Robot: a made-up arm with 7 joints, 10 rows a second.
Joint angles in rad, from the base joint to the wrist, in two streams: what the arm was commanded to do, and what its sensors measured. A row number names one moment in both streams.
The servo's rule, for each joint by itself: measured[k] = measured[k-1] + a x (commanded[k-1-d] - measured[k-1]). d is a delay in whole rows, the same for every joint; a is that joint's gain. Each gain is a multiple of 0.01, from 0.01 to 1. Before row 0 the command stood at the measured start. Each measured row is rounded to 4 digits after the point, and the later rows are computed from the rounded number. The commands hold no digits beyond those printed.
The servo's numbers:
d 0
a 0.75 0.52 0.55 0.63 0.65 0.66 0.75
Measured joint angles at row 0:
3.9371 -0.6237 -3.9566 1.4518 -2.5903 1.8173 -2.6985
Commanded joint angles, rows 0 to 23:
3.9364 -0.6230 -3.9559 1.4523 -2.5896 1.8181 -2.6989
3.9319 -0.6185 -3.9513 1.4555 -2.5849 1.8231 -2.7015
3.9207 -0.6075 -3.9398 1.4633 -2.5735 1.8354 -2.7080
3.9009 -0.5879 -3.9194 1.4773 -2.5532 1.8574 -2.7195
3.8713 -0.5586 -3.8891 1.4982 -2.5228 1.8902 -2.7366
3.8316 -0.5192 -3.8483 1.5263 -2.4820 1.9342 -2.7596
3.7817 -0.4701 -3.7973 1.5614 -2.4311 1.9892 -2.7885
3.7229 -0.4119 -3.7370 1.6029 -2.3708 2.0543 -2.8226
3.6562 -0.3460 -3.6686 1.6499 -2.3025 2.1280 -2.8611
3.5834 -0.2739 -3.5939 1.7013 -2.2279 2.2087 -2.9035
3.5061 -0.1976 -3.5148 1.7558 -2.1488 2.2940 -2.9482
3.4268 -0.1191 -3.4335 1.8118 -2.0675 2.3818 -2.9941
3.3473 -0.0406 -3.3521 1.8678 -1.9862 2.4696 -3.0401
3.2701 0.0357 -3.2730 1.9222 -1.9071 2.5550 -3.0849
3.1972 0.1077 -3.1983 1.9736 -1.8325 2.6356 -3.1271
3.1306 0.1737 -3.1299 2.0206 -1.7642 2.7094 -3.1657
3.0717 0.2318 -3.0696 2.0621 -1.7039 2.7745 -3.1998
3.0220 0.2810 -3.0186 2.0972 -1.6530 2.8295 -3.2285
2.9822 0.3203 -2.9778 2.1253 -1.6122 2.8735 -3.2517
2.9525 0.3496 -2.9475 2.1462 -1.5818 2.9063 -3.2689
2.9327 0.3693 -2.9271 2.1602 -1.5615 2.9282 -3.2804
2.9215 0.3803 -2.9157 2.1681 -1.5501 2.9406 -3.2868
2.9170 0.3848 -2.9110 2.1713 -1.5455 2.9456 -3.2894
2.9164 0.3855 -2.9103 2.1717 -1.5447 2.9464 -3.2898
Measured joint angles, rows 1 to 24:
3.9366 -0.6233 -3.9562 1.4521 -2.5898 1.8178 -2.6988
3.9331 -0.6208 -3.9535 1.4542 -2.5866 1.8213 -2.7008
3.9238 -0.6139 -3.9460 1.4599 -2.5781 1.8306 -2.7062
3.9066 -0.6004 -3.9314 1.4709 -2.5619 1.8483 -2.7162
3.8801 -0.5787 -3.9081 1.4881 -2.5365 1.8760 -2.7315
3.8437 -0.5478 -3.8752 1.5122 -2.5011 1.9144 -2.7526
3.7972 -0.5074 -3.8324 1.5432 -2.4556 1.9638 -2.7795
3.7415 -0.4577 -3.7799 1.5808 -2.4005 2.0235 -2.8118
3.6775 -0.3996 -3.7187 1.6243 -2.3368 2.0925 -2.8488
3.6069 -0.3342 -3.6501 1.6728 -2.2660 2.1692 -2.8898
3.5313 -0.2632 -3.5757 1.7251 -2.1898 2.2516 -2.9336
3.4529 -0.1883 -3.4975 1.7797 -2.1103 2.3375 -2.9790
3.3737 -0.1115 -3.4175 1.8352 -2.0296 2.4247 -3.0248
3.2960 -0.0350 -3.3380 1.8900 -1.9500 2.5107 -3.0699
3.2219 0.0392 -3.2612 1.9427 -1.8736 2.5931 -3.1128
3.1534 0.1091 -3.1890 1.9918 -1.8025 2.6699 -3.1525
3.0921 0.1729 -3.1233 2.0361 -1.7384 2.7389 -3.1880
3.0395 0.2291 -3.0657 2.0746 -1.6829 2.7987 -3.2184
2.9965 0.2765 -3.0174 2.1065 -1.6369 2.8481 -3.2434
2.9635 0.3145 -2.9790 2.1315 -1.6011 2.8865 -3.2625
2.9404 0.3430 -2.9505 2.1496 -1.5754 2.9140 -3.2759
2.9262 0.3624 -2.9314 2.1613 -1.5590 2.9316 -3.2841
2.9193 0.3740 -2.9202 2.1676 -1.5502 2.9408 -3.2881
2.9171 0.3800 -2.9148 2.1702 -1.5466 2.9445 -3.2894

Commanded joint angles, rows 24 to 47:
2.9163 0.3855 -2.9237 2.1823 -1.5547 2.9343 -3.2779
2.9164 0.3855 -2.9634 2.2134 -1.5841 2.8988 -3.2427
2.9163 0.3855 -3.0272 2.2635 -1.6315 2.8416 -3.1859
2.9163 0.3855 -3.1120 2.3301 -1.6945 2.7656 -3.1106
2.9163 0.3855 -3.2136 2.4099 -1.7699 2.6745 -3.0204
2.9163 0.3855 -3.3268 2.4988 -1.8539 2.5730 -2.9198
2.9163 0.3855 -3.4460 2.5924 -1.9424 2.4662 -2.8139
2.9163 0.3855 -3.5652 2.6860 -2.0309 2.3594 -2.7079
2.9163 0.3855 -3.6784 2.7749 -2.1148 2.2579 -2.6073
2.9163 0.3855 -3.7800 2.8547 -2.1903 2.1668 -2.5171
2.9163 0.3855 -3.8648 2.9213 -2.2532 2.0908 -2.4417
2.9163 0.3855 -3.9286 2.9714 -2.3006 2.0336 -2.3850
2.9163 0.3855 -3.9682 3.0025 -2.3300 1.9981 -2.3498
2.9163 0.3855 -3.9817 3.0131 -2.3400 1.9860 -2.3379
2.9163 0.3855 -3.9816 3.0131 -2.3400 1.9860 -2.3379
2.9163 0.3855 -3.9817 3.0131 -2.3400 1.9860 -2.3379
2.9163 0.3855 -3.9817 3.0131 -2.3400 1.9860 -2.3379
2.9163 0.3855 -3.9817 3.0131 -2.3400 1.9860 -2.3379
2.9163 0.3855 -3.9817 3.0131 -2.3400 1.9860 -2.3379
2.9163 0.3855 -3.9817 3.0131 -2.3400 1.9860 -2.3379
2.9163 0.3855 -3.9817 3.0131 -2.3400 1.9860 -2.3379
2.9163 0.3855 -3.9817 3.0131 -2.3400 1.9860 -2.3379
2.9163 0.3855 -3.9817 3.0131 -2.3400 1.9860 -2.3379
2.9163 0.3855 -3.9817 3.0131 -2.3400 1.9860 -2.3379
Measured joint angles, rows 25 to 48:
2.9165 0.3829 -2.9197 2.1778 -1.5519 2.9378 -3.2808
2.9164 0.3843 -2.9437 2.2002 -1.5728 2.9121 -3.2522
2.9163 0.3849 -2.9896 2.2401 -1.6110 2.8656 -3.2025
2.9163 0.3852 -3.0569 2.2968 -1.6653 2.7996 -3.1336
2.9163 0.3854 -3.1431 2.3681 -1.7333 2.7170 -3.0487
2.9163 0.3855 -3.2441 2.4504 -1.8117 2.6220 -2.9520
2.9163 0.3855 -3.3551 2.5399 -1.8967 2.5192 -2.8484
2.9163 0.3855 -3.4707 2.6319 -1.9839 2.4137 -2.7430
2.9163 0.3855 -3.5849 2.7220 -2.0690 2.3109 -2.6412
2.9163 0.3855 -3.6922 2.8056 -2.1478 2.2158 -2.5481
2.9163 0.3855 -3.7871 2.8785 -2.2163 2.1333 -2.4683
2.9163 0.3855 -3.8649 2.9370 -2.2711 2.0675 -2.4058
2.9163 0.3855 -3.9217 2.9783 -2.3094 2.0217 -2.3638
2.9163 0.3855 -3.9547 3.0002 -2.3293 1.9981 -2.3444
2.9163 0.3855 -3.9695 3.0083 -2.3363 1.9901 -2.3395
2.9163 0.3855 -3.9762 3.0113 -2.3387 1.9874 -2.3383
2.9163 0.3855 -3.9792 3.0124 -2.3395 1.9865 -2.3380
2.9163 0.3855 -3.9806 3.0128 -2.3398 1.9862 -2.3379
2.9163 0.3855 -3.9812 3.0130 -2.3399 1.9861 -2.3379
2.9163 0.3855 -3.9815 3.0131 -2.3400 1.9860 -2.3379
2.9163 0.3855 -3.9816 3.0131 -2.3400 1.9860 -2.3379
2.9163 0.3855 -3.9817 3.0131 -2.3400 1.9860 -2.3379
2.9163 0.3855 -3.9817 3.0131 -2.3400 1.9860 -2.3379
2.9163 0.3855 -3.9817 3.0131 -2.3400 1.9860 -2.3379

